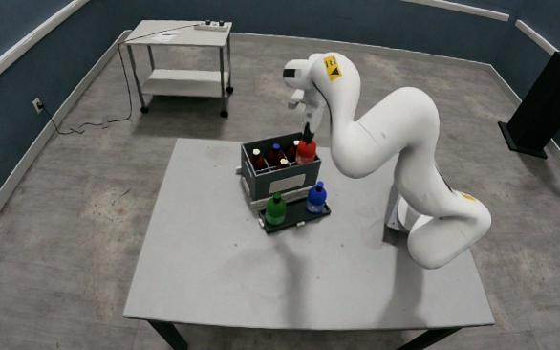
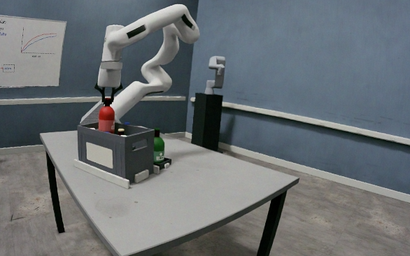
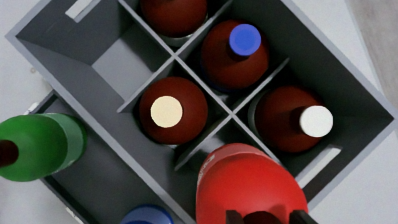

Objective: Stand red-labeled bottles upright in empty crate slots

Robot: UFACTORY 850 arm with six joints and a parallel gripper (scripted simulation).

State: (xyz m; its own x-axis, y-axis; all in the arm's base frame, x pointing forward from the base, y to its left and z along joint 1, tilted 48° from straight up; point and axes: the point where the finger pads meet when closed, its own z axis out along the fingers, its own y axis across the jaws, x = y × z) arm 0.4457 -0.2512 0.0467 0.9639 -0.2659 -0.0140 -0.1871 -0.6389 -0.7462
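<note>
The red-labeled bottle lies 7 cm below my hand. Also, from my hand: grey crate: 10 cm ahead, 1 cm to the left, 19 cm below; then green bottle: 7 cm ahead, 21 cm to the left, 19 cm below; then blue bottle: 8 cm behind, 12 cm to the left, 19 cm below.
</note>
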